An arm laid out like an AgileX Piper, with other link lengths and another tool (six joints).
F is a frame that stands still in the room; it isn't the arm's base.
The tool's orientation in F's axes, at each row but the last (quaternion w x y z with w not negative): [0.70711 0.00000 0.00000 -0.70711]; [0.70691 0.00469 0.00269 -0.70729]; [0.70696 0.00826 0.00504 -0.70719]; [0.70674 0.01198 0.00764 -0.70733]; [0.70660 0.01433 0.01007 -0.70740]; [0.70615 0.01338 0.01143 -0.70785]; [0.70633 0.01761 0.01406 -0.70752]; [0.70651 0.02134 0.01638 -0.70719]
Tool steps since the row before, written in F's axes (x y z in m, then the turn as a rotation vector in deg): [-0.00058 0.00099 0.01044 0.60 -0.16 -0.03]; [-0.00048 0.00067 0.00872 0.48 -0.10 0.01]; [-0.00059 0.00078 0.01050 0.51 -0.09 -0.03]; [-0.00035 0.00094 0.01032 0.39 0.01 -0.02]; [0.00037 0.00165 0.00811 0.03 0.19 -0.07]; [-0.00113 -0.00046 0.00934 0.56 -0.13 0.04]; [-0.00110 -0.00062 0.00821 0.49 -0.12 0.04]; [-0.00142 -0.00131 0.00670 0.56 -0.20 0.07]
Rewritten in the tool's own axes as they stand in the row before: [-0.00099 -0.00058 0.01044 0.16 0.60 -0.03]; [-0.00076 -0.00046 0.00871 0.10 0.48 0.01]; [-0.00098 -0.00054 0.01049 0.09 0.51 -0.03]; [-0.00123 -0.00029 0.01029 -0.01 0.39 -0.02]; [-0.00193 0.00042 0.00805 -0.19 0.03 -0.08]; [0.00013 -0.00110 0.00935 0.13 0.56 0.04]; [0.00025 -0.00106 0.00823 0.12 0.49 0.04]; [0.00095 -0.00137 0.00677 0.20 0.56 0.08]
